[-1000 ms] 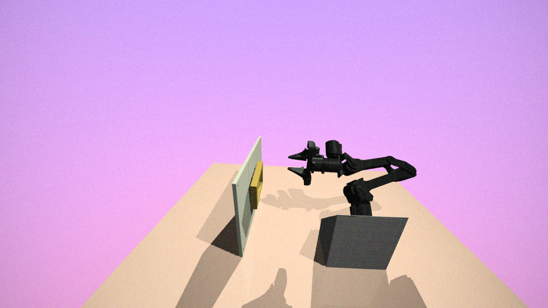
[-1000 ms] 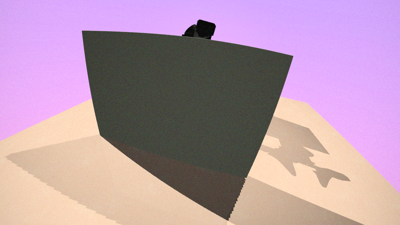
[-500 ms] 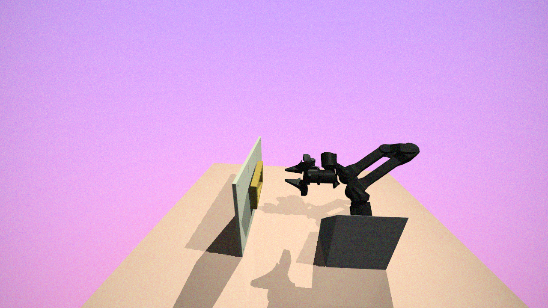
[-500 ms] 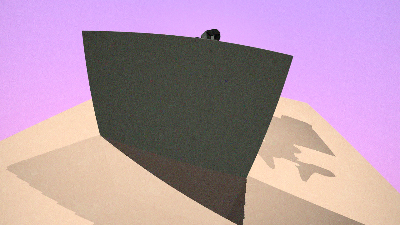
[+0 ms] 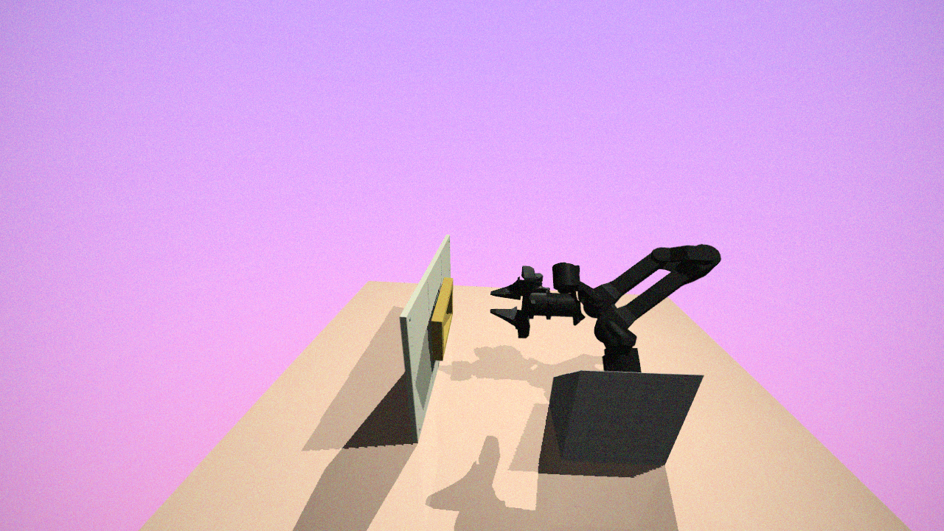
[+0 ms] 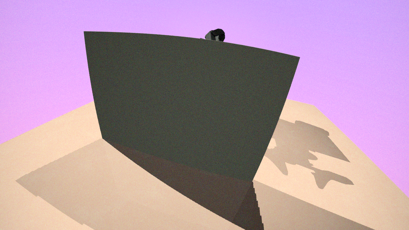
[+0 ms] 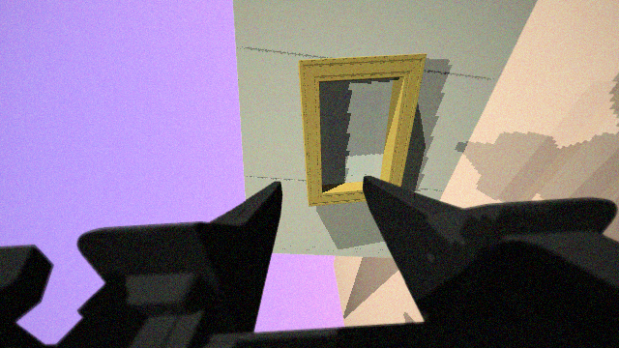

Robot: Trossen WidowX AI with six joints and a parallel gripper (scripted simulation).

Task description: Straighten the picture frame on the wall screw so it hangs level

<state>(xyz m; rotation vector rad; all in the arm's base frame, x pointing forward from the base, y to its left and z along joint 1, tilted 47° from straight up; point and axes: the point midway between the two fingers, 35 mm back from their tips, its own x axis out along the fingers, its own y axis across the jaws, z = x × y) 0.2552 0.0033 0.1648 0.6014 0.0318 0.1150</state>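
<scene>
The yellow picture frame lies 130 mm ahead of my gripper tip and 50 mm below it. Round my gripper tip: wall panel (140 mm ahead, 60 mm below).
</scene>
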